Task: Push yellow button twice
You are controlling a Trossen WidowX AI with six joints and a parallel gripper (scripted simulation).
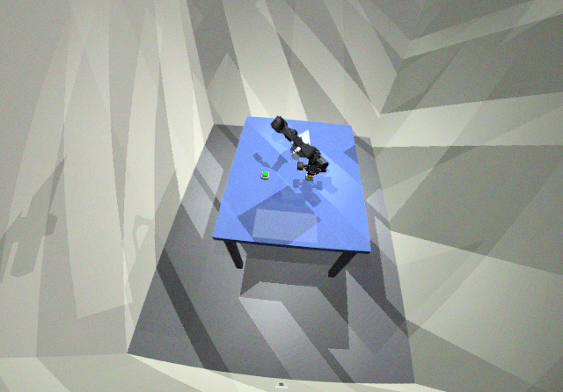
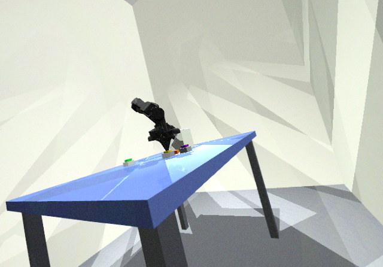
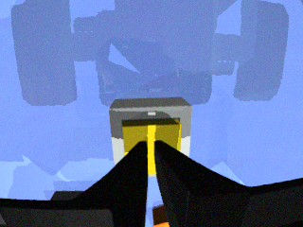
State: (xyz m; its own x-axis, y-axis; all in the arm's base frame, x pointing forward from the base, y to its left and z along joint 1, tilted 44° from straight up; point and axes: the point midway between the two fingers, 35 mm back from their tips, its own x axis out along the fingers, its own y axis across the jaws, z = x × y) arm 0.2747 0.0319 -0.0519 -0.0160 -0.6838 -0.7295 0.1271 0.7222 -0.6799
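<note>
Right now the yellow button is 1 cm below my gripper tip. From my gripper tip the other things lie so: orange block 10 cm behind, 1 cm to the right, 2 cm below; then purple button 7 cm behind, 7 cm to the left; then green button 1 cm behind, 30 cm to the right.
</note>
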